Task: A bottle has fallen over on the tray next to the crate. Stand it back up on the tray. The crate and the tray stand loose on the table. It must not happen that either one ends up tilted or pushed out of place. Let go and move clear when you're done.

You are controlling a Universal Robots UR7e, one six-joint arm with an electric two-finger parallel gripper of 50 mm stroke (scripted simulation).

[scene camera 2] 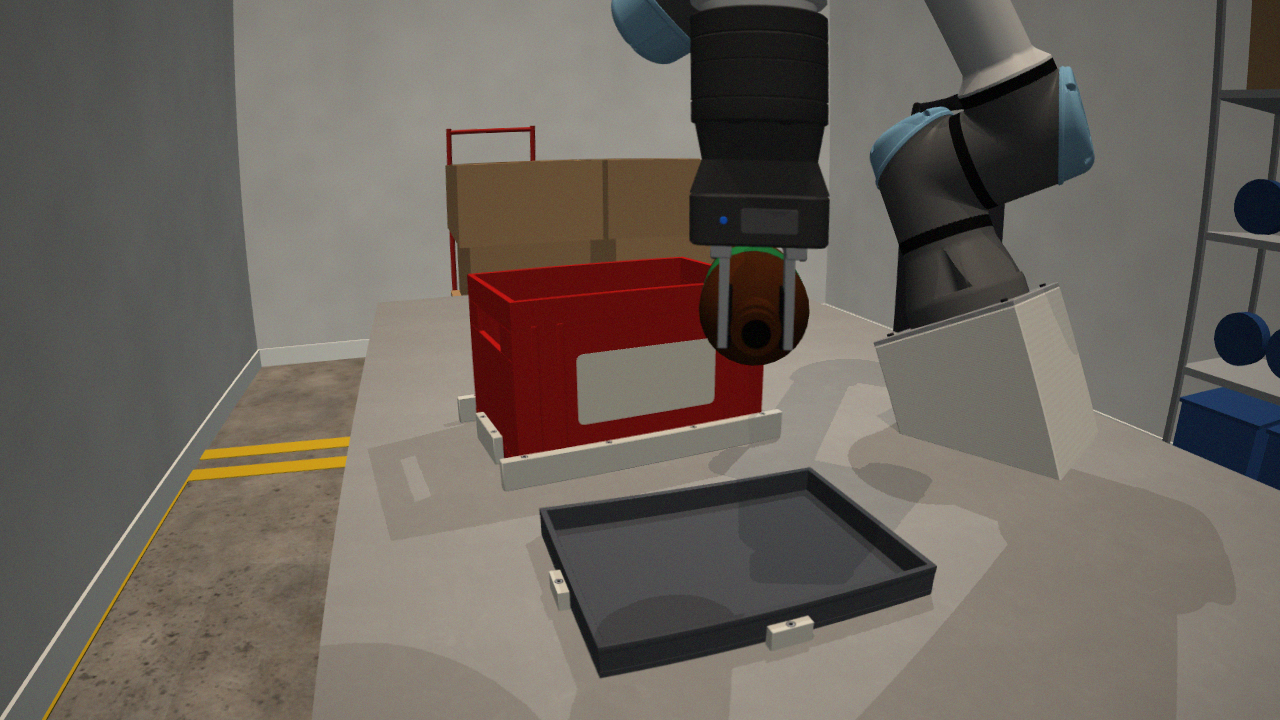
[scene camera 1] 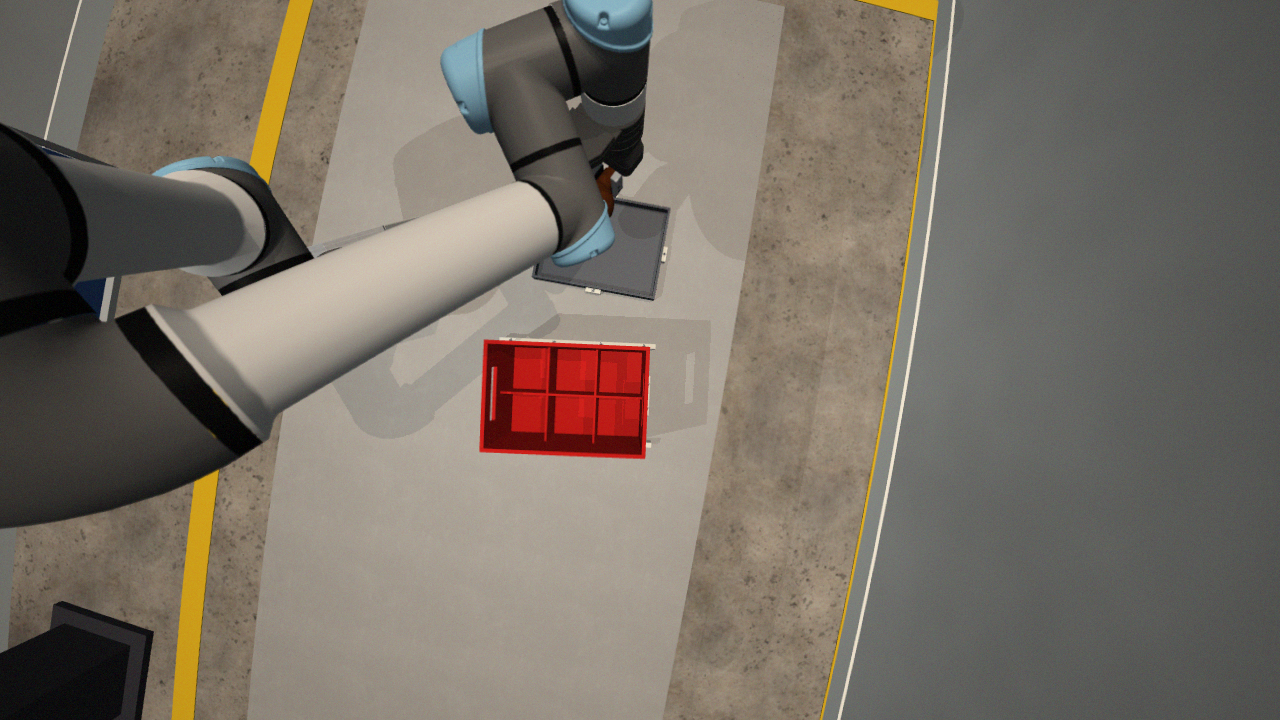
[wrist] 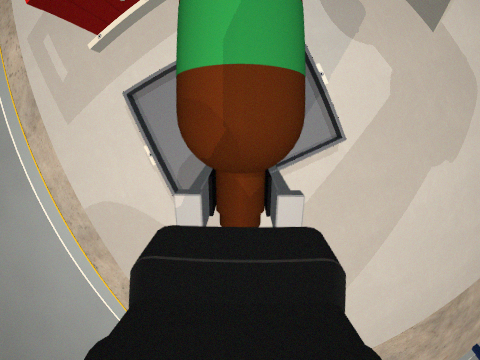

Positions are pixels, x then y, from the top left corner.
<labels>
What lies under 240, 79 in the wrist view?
A bottle.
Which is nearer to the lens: the red crate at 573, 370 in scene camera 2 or the dark grey tray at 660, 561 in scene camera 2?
The dark grey tray.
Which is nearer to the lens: the bottle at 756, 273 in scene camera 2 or the dark grey tray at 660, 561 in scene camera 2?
The bottle.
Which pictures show the gripper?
Scene camera 2, scene camera 1 and the wrist view: all of them.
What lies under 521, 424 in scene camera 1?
A red crate.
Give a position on a dark grey tray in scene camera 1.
At 632, 264
</labels>
